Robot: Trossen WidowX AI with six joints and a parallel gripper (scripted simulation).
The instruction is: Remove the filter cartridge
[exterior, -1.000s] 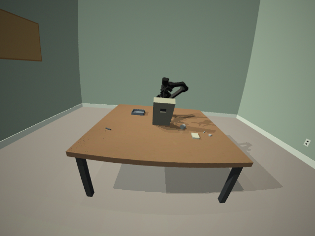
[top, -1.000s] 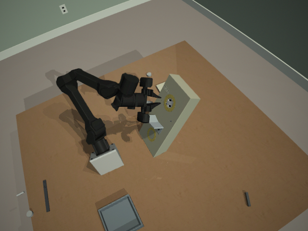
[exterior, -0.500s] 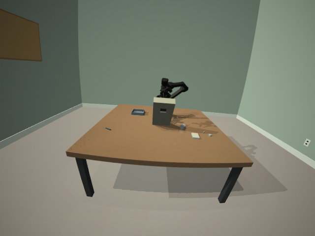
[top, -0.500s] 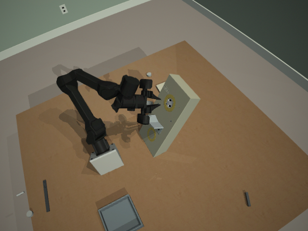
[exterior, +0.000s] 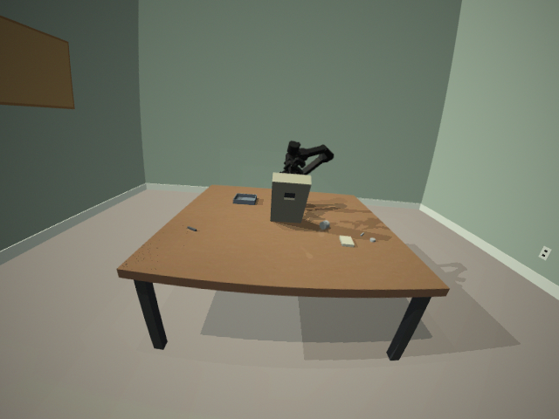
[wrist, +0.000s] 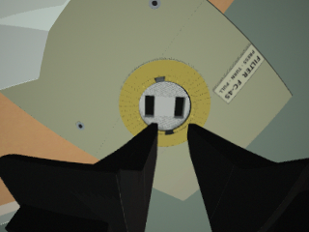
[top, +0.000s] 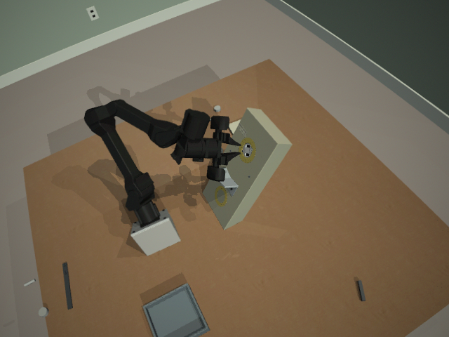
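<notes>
Now: gripper tip 4 cm short of the round filter cartridge and 3 cm above it. Also, from my gripper tip: beige service panel 11 cm below, 1 cm behind; then cream block 31 cm to the left, 25 cm below, 14 cm ahead; then small grey bracket 12 cm below, 6 cm behind.
</notes>
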